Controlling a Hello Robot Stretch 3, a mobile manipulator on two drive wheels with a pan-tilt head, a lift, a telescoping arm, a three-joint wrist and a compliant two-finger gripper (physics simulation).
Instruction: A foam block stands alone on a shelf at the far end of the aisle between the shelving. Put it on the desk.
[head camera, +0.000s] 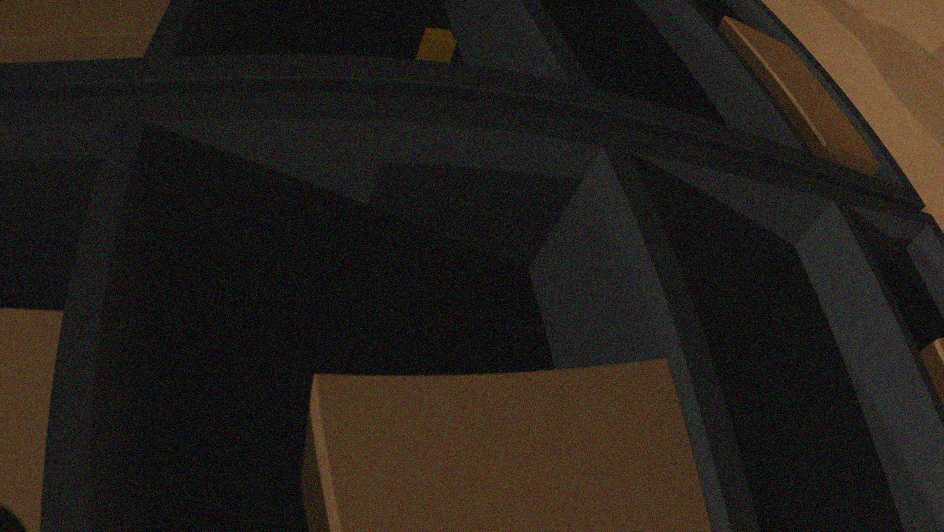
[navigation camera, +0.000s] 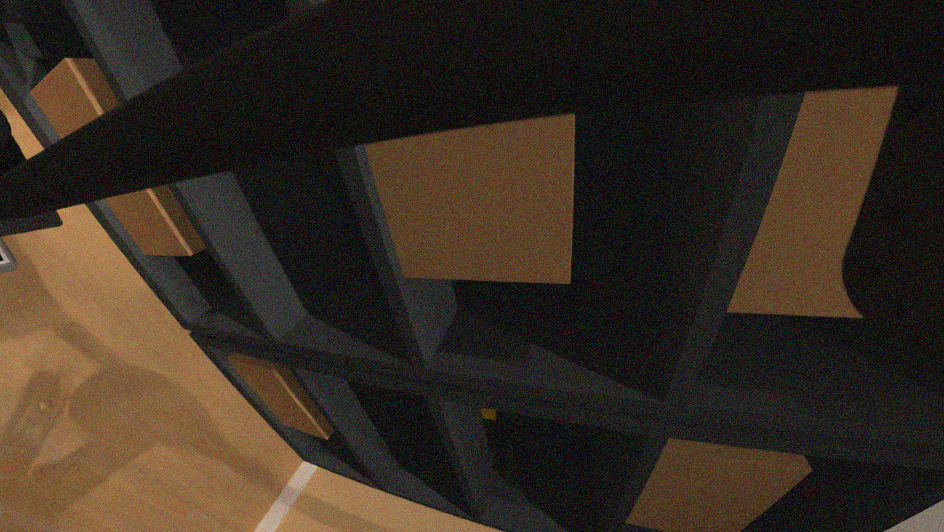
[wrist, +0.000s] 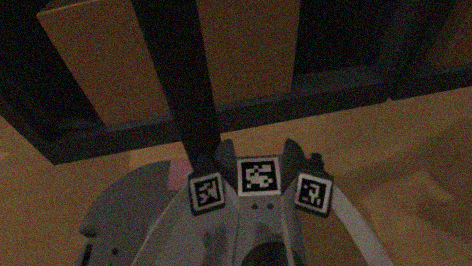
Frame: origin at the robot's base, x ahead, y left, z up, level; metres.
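Seen in the pictures: gripper, fingertip midpoint: (wrist: 258, 158).
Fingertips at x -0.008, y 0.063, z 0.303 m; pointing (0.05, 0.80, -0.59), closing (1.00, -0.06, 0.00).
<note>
Offsets run from my fingertips to a thing's top centre. "spot": to the spot under its first point. Level surfaces: height alone.
A small yellow block {0.794 m ahead, 0.687 m left, 0.733 m up} (head camera: 436, 45) (navigation camera: 488, 413), matching the foam block, rests in a dark compartment of the shelving (head camera: 611, 290) (navigation camera: 241, 244) (wrist: 325, 97). It shows near the top of the head view, beside a slanted grey panel, and small at the lower middle of the navigation view. My gripper (wrist: 258, 158) is open in the wrist view, its two fingertips apart with no thing between them. It hangs over my base, with the shelving's lower edge beyond it. The block does not show in the wrist view. The desk does not show in these views.
Large brown boxes {spot: 0.085 m ahead, 0.335 m left, 0.840 m up} (head camera: 509, 449) (navigation camera: 489, 204) (wrist: 250, 50) fill several shelf compartments. A dark arm or mast part (navigation camera: 198, 125) crosses the navigation view. Wooden floor {0.303 m down} (navigation camera: 99, 284) (wrist: 400, 130) runs along the shelving, with a pale strip (navigation camera: 285, 498) across it.
</note>
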